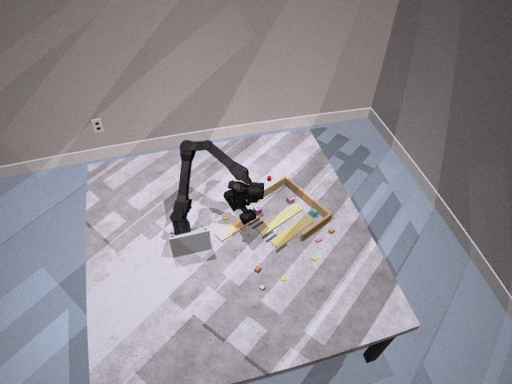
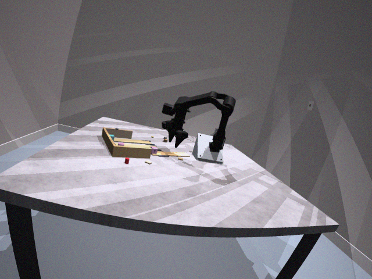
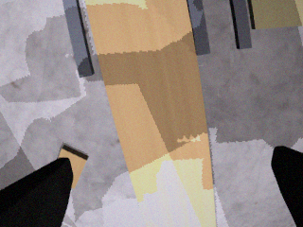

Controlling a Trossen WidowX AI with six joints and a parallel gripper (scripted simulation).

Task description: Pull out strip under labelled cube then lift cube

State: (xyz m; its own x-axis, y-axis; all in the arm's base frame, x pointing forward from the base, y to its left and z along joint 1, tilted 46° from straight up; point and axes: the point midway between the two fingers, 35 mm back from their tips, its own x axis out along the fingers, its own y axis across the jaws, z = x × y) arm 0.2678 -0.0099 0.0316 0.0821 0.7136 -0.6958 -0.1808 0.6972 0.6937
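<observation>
My gripper tip is now 60 mm above the orange-brown strip. The rest, counted from my gripper tip: red cylinder: 240 mm ahead, 220 mm to the left, 50 mm below.
</observation>
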